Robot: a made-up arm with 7 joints.
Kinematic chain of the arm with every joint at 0, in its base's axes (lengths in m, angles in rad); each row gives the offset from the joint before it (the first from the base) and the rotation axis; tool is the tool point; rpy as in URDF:
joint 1: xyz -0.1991 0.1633 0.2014 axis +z
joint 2: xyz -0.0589 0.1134 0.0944 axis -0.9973 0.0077 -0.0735
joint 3: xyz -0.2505 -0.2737 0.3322 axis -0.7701 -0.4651 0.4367
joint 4: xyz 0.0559 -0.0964 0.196 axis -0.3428 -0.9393 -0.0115
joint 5: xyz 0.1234 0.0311 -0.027 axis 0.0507 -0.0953 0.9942
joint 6: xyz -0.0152 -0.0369 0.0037 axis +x
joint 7: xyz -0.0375 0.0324 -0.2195 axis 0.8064 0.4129 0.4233
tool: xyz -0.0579 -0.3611 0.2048 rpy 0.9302 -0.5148 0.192
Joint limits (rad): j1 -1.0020..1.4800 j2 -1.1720..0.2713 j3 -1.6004..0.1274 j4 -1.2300..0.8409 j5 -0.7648..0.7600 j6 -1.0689..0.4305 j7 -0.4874..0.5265
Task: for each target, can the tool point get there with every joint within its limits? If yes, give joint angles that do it. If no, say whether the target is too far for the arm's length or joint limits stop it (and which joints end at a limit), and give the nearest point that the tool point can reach.
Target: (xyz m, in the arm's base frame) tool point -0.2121 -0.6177 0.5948
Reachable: yes | joints 0.1816 -0.2585 -0.3416 -0.0715 0.2784 -0.6094 0.0128
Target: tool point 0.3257 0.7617 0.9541
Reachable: no: joint limits stop it (at a limit: joint 1, joint 3, joint 5, joint 6, joint 7) | nearest point 0.2609 0.3477 0.8983 | short by 0.423 m
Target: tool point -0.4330 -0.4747 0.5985
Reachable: yes | joints 0.2157 0.0041 -0.7087 -0.8572 0.1128 -0.1018 -0.3382
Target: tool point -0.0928 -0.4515 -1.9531
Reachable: no: too far | nearest point -0.1256 -0.2616 -0.5859 | short by 1.381 m
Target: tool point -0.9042 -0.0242 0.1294
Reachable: yes | joints -0.7456 -0.2573 -1.3392 -0.4568 0.0703 -0.9054 0.2851
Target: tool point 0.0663 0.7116 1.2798
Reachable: no: joint limits stop it (at a limit: joint 1, joint 2, joint 3, joint 4, joint 5, joint 7) | nearest point 0.0463 0.3327 1.1367 | short by 0.405 m
